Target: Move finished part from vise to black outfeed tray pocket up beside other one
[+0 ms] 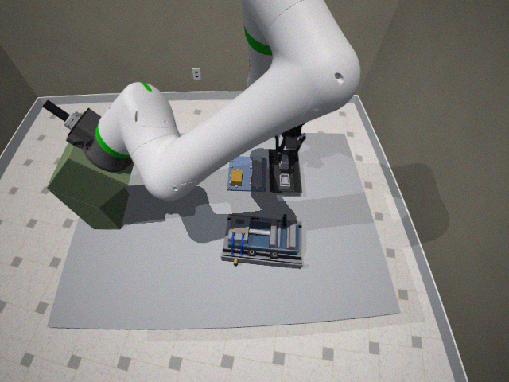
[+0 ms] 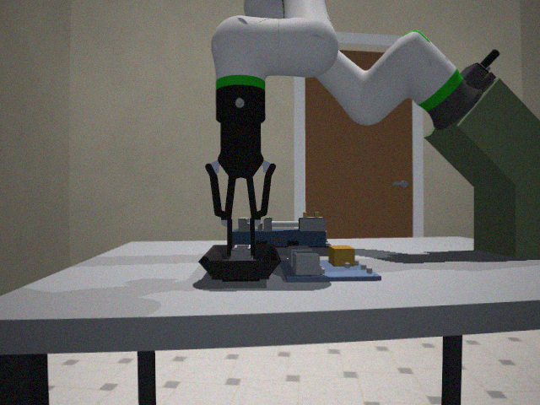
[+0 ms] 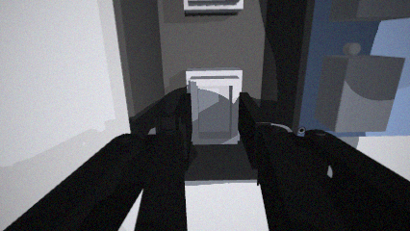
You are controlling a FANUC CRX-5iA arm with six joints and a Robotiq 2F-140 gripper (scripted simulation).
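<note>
Right now the plain grey block is 120 mm behind my hand, 50 mm below it and 30 mm to the right of it. Round my hand: yellow block (190 mm behind, 130 mm to the right, 50 mm below); blue fixture plate (160 mm behind, 80 mm to the right, 70 mm below).
</note>
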